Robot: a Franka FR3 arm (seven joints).
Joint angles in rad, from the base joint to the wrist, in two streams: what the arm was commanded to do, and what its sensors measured. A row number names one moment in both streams.
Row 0, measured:
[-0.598 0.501 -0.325 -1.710 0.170 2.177 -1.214]
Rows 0 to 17, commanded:
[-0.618 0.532 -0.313 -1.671 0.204 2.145 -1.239]
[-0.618 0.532 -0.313 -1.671 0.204 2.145 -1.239]
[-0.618 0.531 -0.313 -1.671 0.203 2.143 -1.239]
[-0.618 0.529 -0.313 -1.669 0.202 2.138 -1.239]
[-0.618 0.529 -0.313 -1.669 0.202 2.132 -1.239]
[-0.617 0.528 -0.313 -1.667 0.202 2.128 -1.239]
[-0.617 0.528 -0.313 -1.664 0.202 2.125 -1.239]
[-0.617 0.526 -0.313 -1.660 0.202 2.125 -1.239]
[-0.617 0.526 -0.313 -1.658 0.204 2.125 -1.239]
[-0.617 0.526 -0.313 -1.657 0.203 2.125 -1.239]
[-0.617 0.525 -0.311 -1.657 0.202 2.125 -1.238]
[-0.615 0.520 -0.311 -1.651 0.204 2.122 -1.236]
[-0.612 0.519 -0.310 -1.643 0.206 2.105 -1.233]
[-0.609 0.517 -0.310 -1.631 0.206 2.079 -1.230]
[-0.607 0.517 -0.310 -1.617 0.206 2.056 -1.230]
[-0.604 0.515 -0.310 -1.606 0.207 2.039 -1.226]
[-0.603 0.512 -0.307 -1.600 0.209 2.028 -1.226]
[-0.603 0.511 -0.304 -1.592 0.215 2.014 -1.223]
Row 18, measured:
[-0.597 0.508 -0.316 -1.637 0.185 2.077 -1.216]
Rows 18 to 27, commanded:
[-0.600 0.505 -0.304 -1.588 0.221 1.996 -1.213]
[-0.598 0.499 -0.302 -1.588 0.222 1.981 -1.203]
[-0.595 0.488 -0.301 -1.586 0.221 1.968 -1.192]
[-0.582 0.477 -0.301 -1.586 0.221 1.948 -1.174]
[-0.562 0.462 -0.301 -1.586 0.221 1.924 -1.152]
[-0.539 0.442 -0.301 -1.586 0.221 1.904 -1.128]
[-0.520 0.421 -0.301 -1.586 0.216 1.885 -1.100]
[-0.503 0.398 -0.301 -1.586 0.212 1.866 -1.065]
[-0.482 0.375 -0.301 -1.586 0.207 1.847 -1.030]
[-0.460 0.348 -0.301 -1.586 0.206 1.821 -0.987]
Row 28, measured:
[-0.514 0.434 -0.299 -1.574 0.209 1.896 -1.090]
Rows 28 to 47, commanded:
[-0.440 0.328 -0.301 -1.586 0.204 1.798 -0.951]
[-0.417 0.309 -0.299 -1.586 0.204 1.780 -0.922]
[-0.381 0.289 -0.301 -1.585 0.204 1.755 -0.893]
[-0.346 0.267 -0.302 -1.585 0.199 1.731 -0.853]
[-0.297 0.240 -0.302 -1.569 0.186 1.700 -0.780]
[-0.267 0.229 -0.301 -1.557 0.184 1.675 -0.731]
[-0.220 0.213 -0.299 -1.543 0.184 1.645 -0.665]
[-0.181 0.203 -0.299 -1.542 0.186 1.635 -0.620]
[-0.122 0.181 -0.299 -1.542 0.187 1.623 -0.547]
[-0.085 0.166 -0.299 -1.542 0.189 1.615 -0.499]
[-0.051 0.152 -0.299 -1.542 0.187 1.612 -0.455]
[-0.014 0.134 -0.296 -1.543 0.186 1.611 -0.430]
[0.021 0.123 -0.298 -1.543 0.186 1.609 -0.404]
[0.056 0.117 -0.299 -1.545 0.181 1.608 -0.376]
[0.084 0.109 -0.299 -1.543 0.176 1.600 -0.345]
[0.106 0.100 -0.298 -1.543 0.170 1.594 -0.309]
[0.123 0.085 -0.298 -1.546 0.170 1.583 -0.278]
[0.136 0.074 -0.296 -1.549 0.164 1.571 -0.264]
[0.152 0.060 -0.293 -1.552 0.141 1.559 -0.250]
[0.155 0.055 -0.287 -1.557 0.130 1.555 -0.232]
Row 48, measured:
[0.130 0.096 -0.287 -1.536 0.171 1.588 -0.282]
